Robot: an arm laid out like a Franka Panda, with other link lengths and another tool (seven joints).
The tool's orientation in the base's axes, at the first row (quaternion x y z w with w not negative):
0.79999, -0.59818, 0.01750, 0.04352
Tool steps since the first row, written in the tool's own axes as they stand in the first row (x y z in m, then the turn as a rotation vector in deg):
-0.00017, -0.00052, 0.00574, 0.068, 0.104, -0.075
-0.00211, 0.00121, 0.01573, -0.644, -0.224, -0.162
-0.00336, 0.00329, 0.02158, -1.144, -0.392, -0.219
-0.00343, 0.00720, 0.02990, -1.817, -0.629, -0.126
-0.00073, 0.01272, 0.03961, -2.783, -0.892, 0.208
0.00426, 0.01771, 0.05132, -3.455, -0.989, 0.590
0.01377, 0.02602, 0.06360, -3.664, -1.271, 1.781
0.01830, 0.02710, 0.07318, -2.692, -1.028, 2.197
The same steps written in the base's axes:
0.00031, -0.00021, -0.00575, -0.079, -0.087, 0.085
-0.00214, 0.00025, -0.01577, 0.036, 0.693, 0.099
-0.00463, 0.00033, -0.02159, 0.056, 1.223, 0.107
-0.00859, -0.00145, -0.02969, 0.090, 1.924, -0.051
-0.01335, -0.00646, -0.03887, 0.060, 2.891, -0.473
-0.01700, -0.01369, -0.04989, -0.047, 3.525, -0.912
-0.02257, -0.02622, -0.06095, 0.136, 3.696, -2.128
-0.02255, -0.03172, -0.07007, 0.169, 2.662, -2.453

